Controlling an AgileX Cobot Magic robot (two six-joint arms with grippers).
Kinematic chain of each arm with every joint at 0, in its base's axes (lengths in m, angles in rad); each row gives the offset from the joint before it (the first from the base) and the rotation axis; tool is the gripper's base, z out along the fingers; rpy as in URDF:
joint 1: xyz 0 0 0.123 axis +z
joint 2: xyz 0 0 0 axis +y
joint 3: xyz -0.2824 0 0.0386 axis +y
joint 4: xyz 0.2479 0 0.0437 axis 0.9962 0 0.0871
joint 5: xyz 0 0 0 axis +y
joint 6: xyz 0.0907 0 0.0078 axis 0.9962 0 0.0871
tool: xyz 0 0 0 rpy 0 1.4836 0
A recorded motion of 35 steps. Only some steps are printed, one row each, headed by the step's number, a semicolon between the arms.
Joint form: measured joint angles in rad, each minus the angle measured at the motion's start. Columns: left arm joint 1, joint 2, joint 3, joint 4, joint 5, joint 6; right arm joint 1, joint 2, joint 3, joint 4, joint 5, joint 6.
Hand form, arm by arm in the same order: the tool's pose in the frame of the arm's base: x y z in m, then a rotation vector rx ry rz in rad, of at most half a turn. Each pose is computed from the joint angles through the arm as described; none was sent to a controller.
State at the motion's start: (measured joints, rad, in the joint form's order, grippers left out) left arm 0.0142 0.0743 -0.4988 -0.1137 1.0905 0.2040; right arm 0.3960 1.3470 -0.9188 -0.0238 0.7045 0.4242
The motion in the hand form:
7: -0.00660 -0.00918 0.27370 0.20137 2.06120 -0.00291; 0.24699 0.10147 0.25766 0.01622 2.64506 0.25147
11: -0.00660 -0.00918 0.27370 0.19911 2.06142 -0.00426; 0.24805 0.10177 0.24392 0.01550 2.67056 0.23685
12: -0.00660 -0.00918 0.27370 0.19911 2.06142 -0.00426; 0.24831 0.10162 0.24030 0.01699 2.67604 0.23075
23: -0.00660 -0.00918 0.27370 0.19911 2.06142 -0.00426; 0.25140 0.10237 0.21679 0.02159 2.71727 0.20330
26: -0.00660 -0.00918 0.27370 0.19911 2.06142 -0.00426; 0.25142 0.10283 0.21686 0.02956 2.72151 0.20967
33: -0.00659 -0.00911 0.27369 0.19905 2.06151 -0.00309; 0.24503 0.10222 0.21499 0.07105 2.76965 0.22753
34: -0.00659 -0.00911 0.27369 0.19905 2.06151 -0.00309; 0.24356 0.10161 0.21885 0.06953 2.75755 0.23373
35: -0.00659 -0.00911 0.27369 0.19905 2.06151 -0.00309; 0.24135 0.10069 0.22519 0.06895 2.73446 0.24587
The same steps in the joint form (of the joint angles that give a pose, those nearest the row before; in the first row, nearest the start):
7: -0.0001 -0.0792 0.0034 0.0012 0.0025 -0.0023; 0.0000 0.0189 0.0117 -0.0049 -0.0244 0.0016
11: -0.0001 -0.0792 0.0034 0.0012 0.0025 -0.0044; 0.0000 0.0450 0.0398 -0.0084 -0.0516 0.0041
12: -0.0001 -0.0792 0.0034 0.0012 0.0025 -0.0044; 0.0000 0.0518 0.0474 -0.0131 -0.0596 0.0085
23: -0.0001 -0.0792 0.0034 0.0012 0.0025 -0.0044; 0.0000 0.1079 0.0855 -0.0255 -0.1090 0.0223
26: -0.0001 -0.0792 0.0034 0.0012 0.0025 -0.0044; 0.0000 0.1091 0.0835 -0.0173 -0.1056 0.0224
33: 0.0000 -0.0792 0.0034 0.0020 0.0025 -0.0044; -0.0008 0.1004 0.0938 0.0238 -0.0656 0.0223
34: 0.0000 -0.0792 0.0034 0.0020 0.0025 -0.0044; -0.0008 0.0855 0.0938 0.0238 -0.0633 0.0215
35: 0.0000 -0.0792 0.0034 0.0020 0.0025 -0.0044; -0.0008 0.0613 0.0938 0.0238 -0.0633 0.0215

